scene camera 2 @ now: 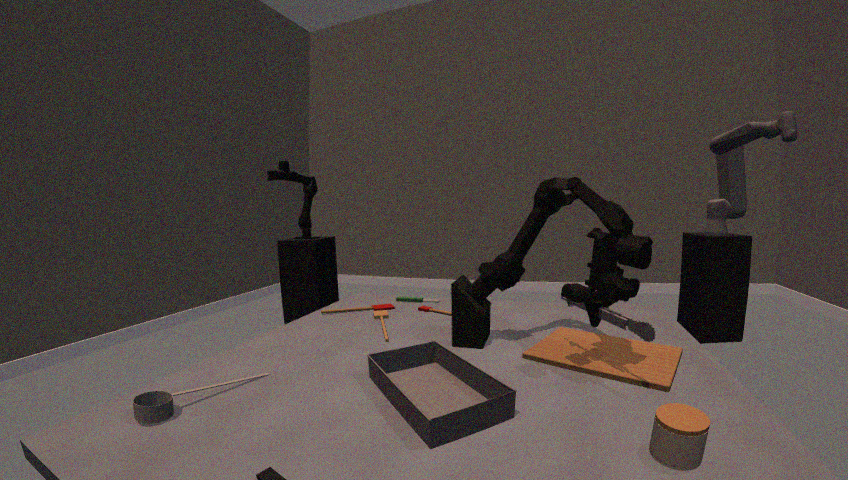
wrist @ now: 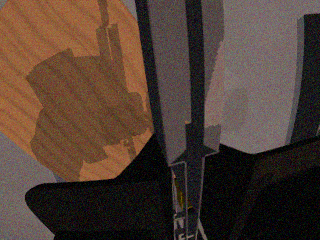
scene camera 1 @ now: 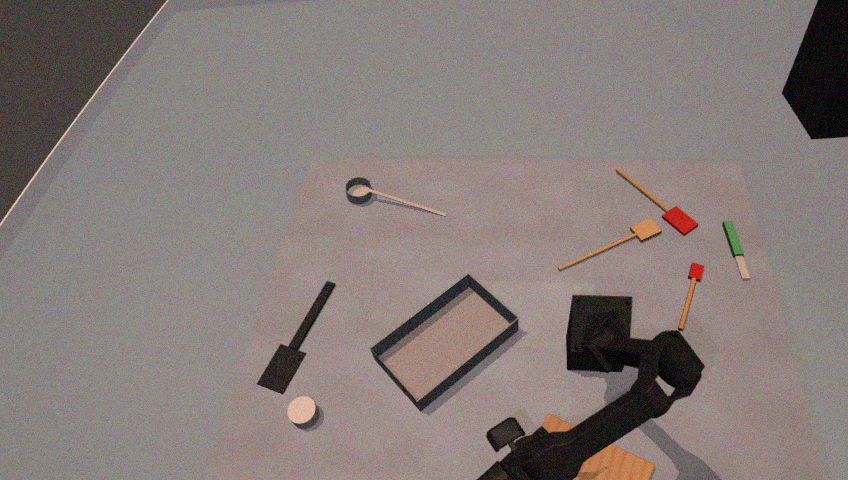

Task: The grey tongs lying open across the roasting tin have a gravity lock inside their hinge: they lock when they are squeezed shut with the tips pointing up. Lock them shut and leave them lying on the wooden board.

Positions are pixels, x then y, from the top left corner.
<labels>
white puck: scene camera 1 303,412; not seen in scene camera 2 (out of frame); not seen in the wrist view (out of frame)
</labels>
